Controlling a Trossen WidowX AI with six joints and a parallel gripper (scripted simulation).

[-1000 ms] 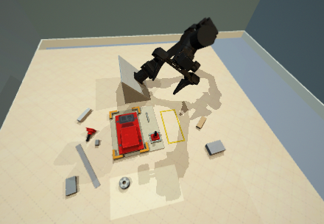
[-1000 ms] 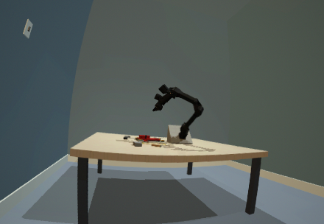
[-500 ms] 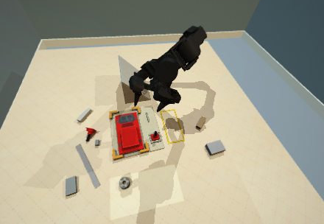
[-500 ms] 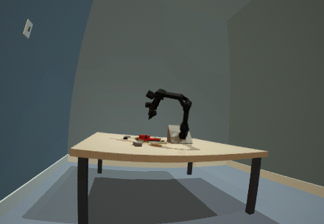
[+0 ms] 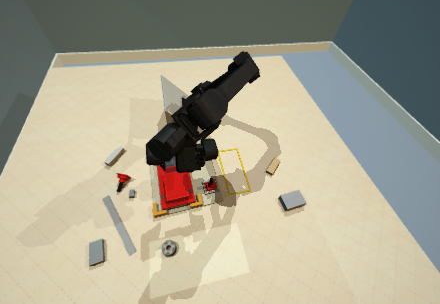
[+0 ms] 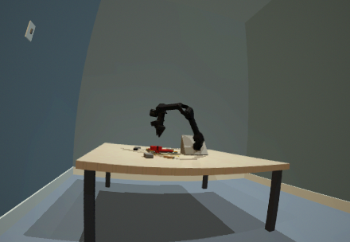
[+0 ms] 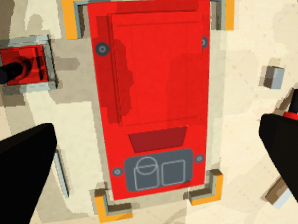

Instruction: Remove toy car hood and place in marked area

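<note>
Now: the red hood 100 mm below my gripper tip, 20 mm to the right of it and 10 mm ahead of it. From my gripper tip the other things lie so: long grey strip 200 mm to the right, 140 mm below, 90 mm ahead; wooden block 350 mm to the left, 130 mm below, 50 mm behind; grey block 370 mm to the left, 130 mm below, 90 mm ahead.
</note>
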